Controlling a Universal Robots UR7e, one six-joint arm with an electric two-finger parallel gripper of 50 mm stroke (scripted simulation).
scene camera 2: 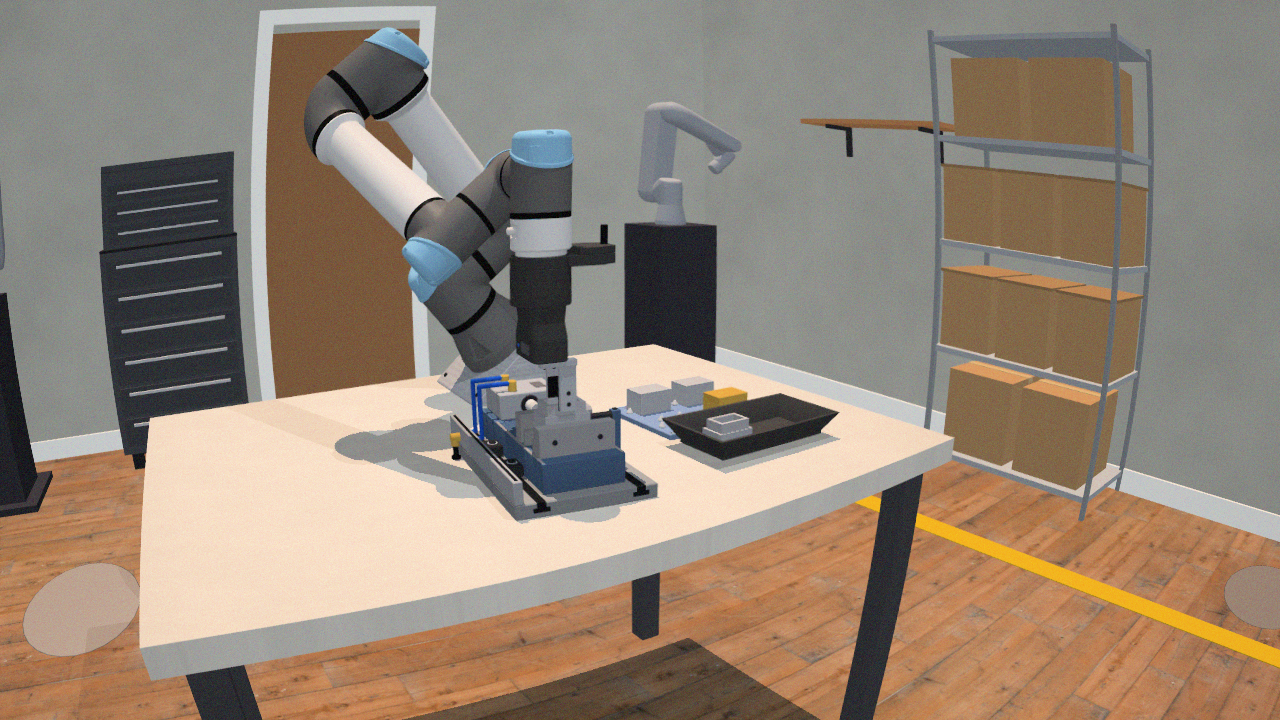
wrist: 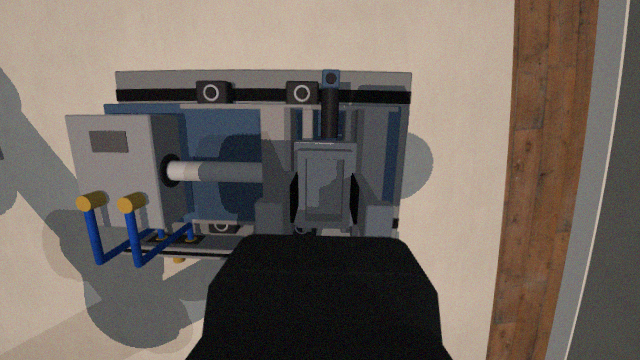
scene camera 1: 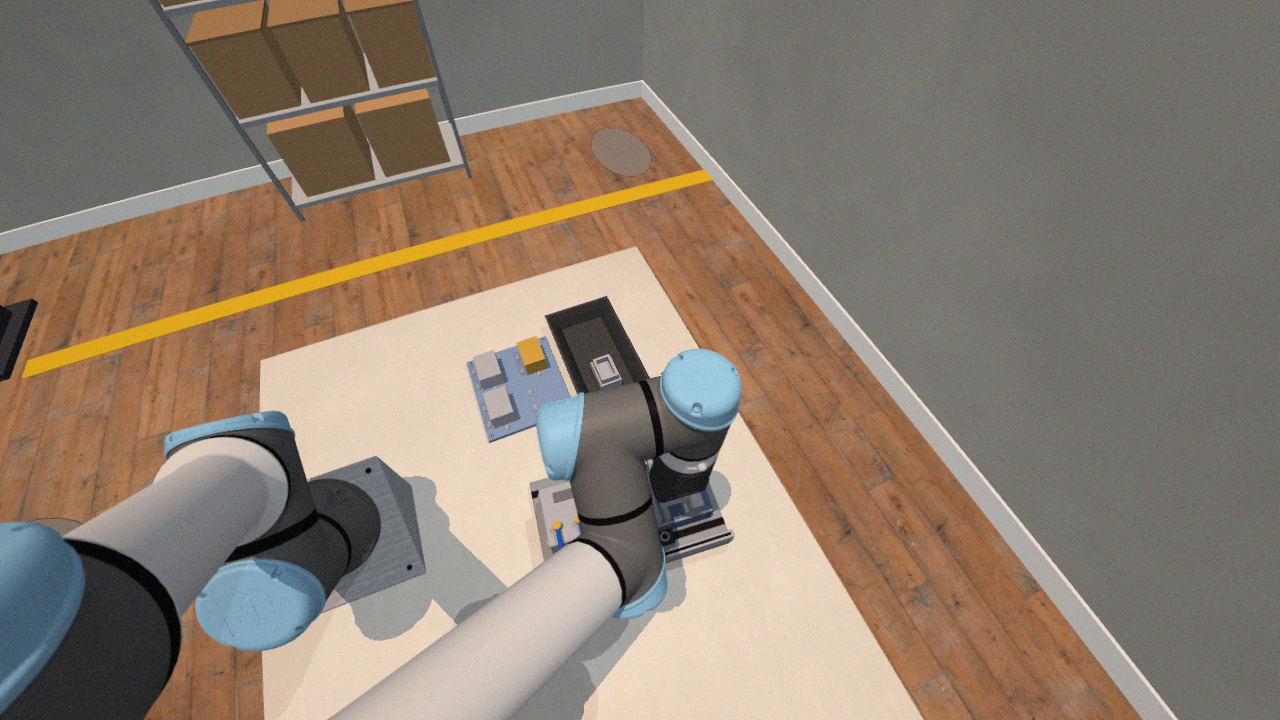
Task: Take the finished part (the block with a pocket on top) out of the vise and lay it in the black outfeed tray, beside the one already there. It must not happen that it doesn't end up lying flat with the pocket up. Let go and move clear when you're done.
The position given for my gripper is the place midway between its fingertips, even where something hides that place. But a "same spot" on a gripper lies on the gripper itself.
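My gripper is visible to me in scene camera 1 (668,480), and I see it in scene camera 2 and in the wrist view as well. On my gripper, (wrist: 374,218) and (scene camera 2: 569,358) are the same spot.
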